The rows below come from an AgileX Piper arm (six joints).
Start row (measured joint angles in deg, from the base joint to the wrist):
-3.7 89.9 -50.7 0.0 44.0 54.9
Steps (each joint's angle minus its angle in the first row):
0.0 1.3 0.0 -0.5 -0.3 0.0
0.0 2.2 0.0 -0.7 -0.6 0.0
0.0 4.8 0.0 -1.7 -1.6 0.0
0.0 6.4 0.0 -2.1 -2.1 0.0
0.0 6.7 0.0 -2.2 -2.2 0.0
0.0 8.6 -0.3 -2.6 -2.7 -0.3
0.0 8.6 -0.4 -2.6 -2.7 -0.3
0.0 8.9 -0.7 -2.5 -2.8 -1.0
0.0 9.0 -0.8 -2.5 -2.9 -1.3
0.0 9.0 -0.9 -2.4 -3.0 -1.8
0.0 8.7 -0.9 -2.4 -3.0 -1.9
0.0 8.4 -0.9 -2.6 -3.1 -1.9
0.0 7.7 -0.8 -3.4 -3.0 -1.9
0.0 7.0 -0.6 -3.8 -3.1 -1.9
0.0 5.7 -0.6 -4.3 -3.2 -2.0
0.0 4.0 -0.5 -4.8 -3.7 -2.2
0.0 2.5 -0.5 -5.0 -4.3 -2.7
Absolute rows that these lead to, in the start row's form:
-3.7 91.2 -50.7 -0.5 43.7 54.9
-3.7 92.1 -50.7 -0.7 43.4 54.9
-3.7 94.7 -50.7 -1.7 42.4 54.9
-3.7 96.3 -50.7 -2.1 41.9 54.9
-3.7 96.6 -50.7 -2.2 41.8 54.9
-3.7 98.5 -51.0 -2.6 41.3 54.6
-3.7 98.5 -51.1 -2.6 41.3 54.6
-3.7 98.8 -51.4 -2.5 41.2 53.9
-3.7 98.9 -51.5 -2.5 41.1 53.6
-3.7 98.9 -51.6 -2.4 41.0 53.1
-3.7 98.6 -51.6 -2.4 41.0 53.0
-3.7 98.3 -51.6 -2.6 40.9 53.0
-3.7 97.6 -51.5 -3.4 41.0 53.0
-3.7 96.9 -51.3 -3.8 40.9 53.0
-3.7 95.6 -51.3 -4.3 40.8 52.9
-3.7 93.9 -51.2 -4.8 40.3 52.7
-3.7 92.4 -51.2 -5.0 39.7 52.2

